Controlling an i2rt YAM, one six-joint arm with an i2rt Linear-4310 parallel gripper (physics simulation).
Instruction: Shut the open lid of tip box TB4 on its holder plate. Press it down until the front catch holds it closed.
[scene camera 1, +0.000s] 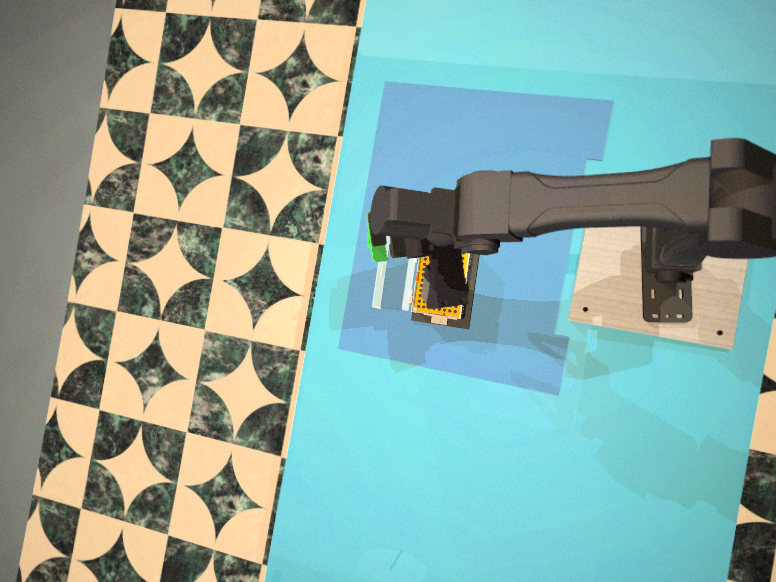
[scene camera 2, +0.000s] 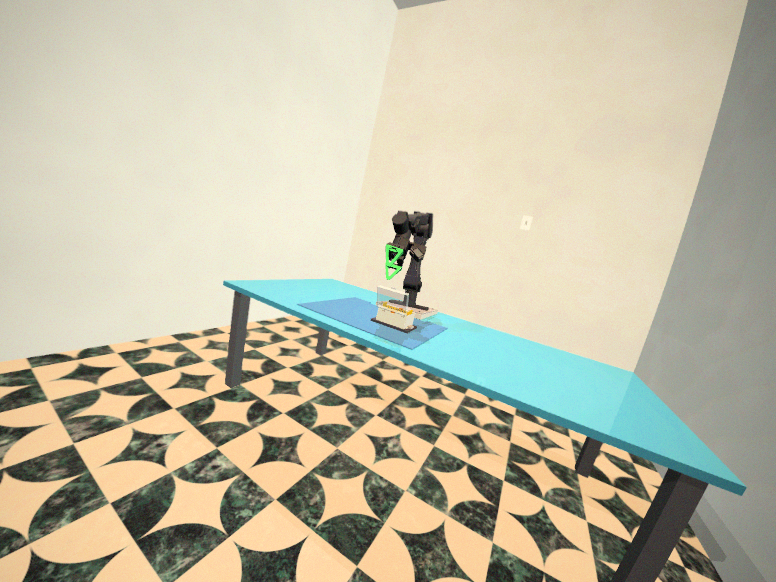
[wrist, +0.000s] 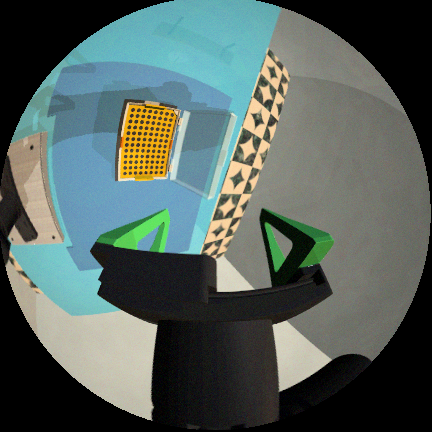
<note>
The gripper (scene camera 1: 398, 238) is open, holding nothing. Also in view: a clear lid (scene camera 1: 394, 281).
The clear lid also shows in the wrist view (wrist: 203, 136). The gripper shows as well in the wrist view (wrist: 214, 213).
</note>
